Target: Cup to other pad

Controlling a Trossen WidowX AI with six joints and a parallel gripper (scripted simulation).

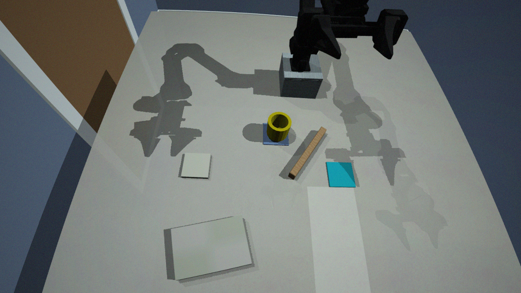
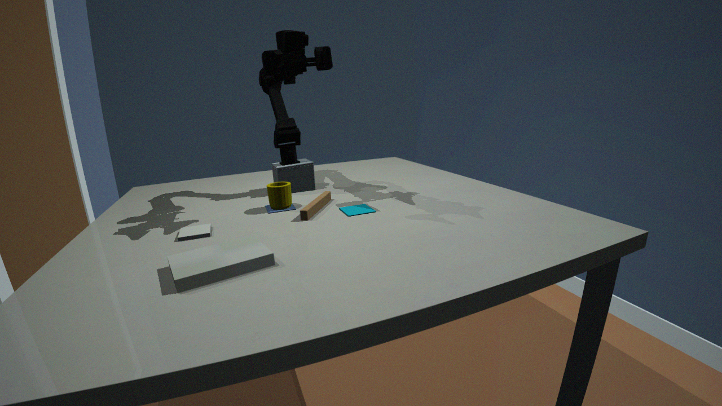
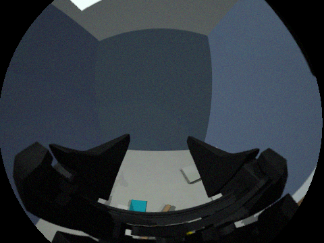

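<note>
My gripper tip is 130 mm past the dark yellow cup, 80 mm to the left of it and 380 mm above it. From my gripper tip the other things lie so: wooden bar: 60 mm behind, 20 mm to the left, 410 mm below; cyan pad: 10 mm ahead, 110 mm to the left, 430 mm below; blue pad: 130 mm behind, 80 mm to the right, 430 mm below.
</note>
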